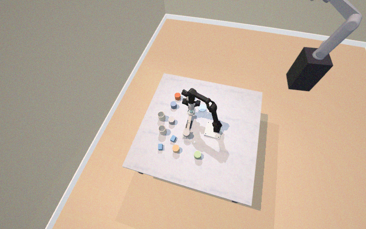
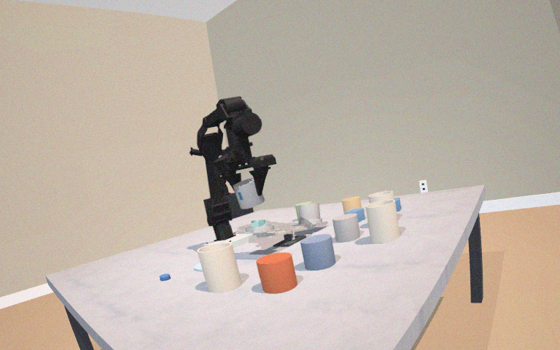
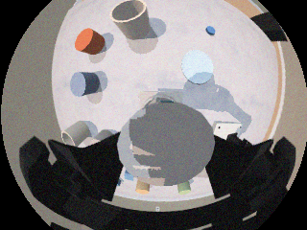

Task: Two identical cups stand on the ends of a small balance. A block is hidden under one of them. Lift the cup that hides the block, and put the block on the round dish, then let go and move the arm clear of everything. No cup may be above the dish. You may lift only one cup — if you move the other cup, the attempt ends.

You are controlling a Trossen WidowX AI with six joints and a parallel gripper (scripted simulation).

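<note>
My gripper tip is 10 mm to the right of the teal block and 80 mm above it. From my gripper tip the other things lie so: small balance: 10 mm ahead, 140 mm to the left, 130 mm below; pale blue round dish: 110 mm behind, 100 mm to the right, 170 mm below; blue cylinder: 240 mm ahead, 60 mm to the right, 130 mm below.
</note>
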